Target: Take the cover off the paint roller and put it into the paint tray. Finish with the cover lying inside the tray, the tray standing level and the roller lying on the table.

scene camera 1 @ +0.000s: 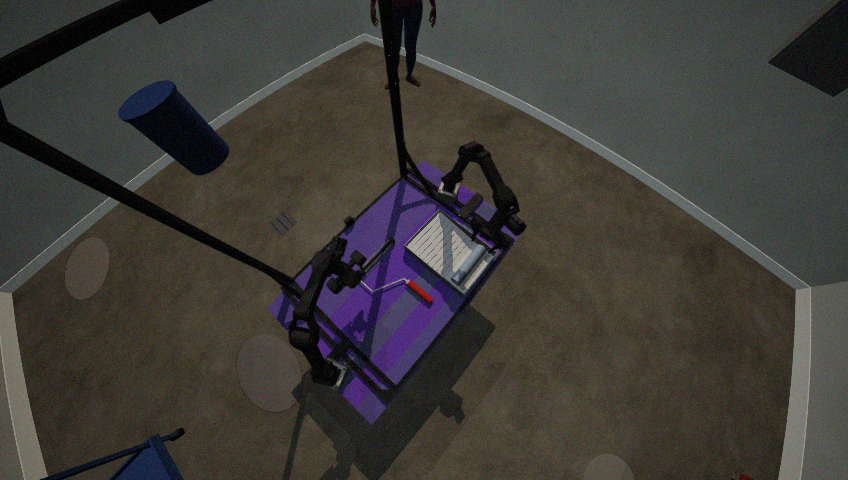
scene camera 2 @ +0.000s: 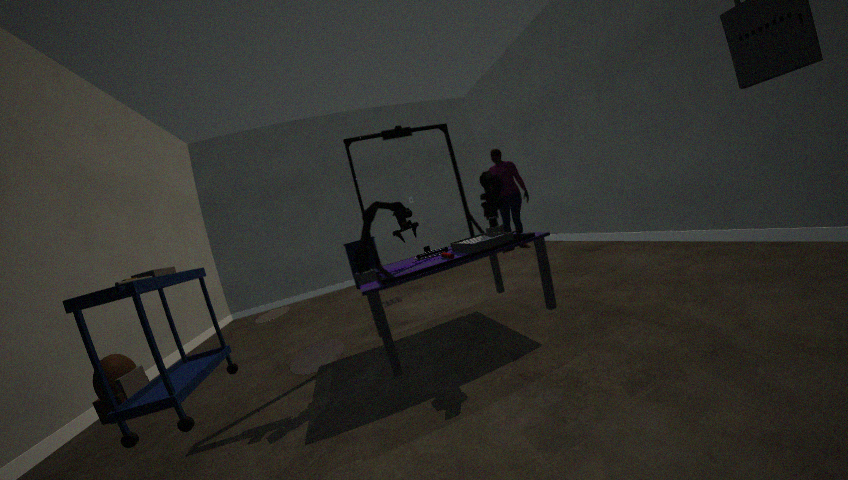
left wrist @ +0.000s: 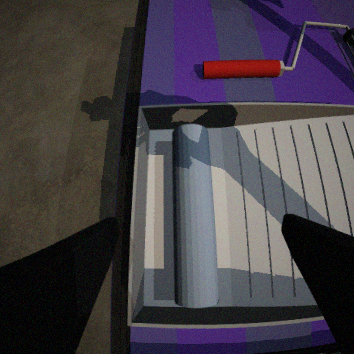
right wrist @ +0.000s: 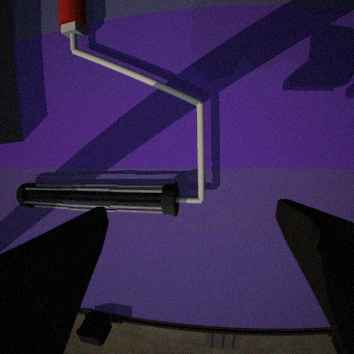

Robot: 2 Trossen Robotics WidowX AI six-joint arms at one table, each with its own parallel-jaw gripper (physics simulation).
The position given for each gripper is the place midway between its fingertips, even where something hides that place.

Observation:
The left gripper [scene camera 1: 480, 247] is open, with nothing in its grasp. Also in view: a roller cover [left wrist: 194, 244]. The right gripper [scene camera 1: 355, 276] is open, with nothing in its grasp. Also in view: a white paint tray [scene camera 1: 442, 244].
The white paint tray also shows in the left wrist view [left wrist: 267, 159]. The left gripper is seen too in the left wrist view [left wrist: 200, 224]. The right gripper is seen too in the right wrist view [right wrist: 191, 211]. The right wrist view misses the roller cover: it is out of frame.

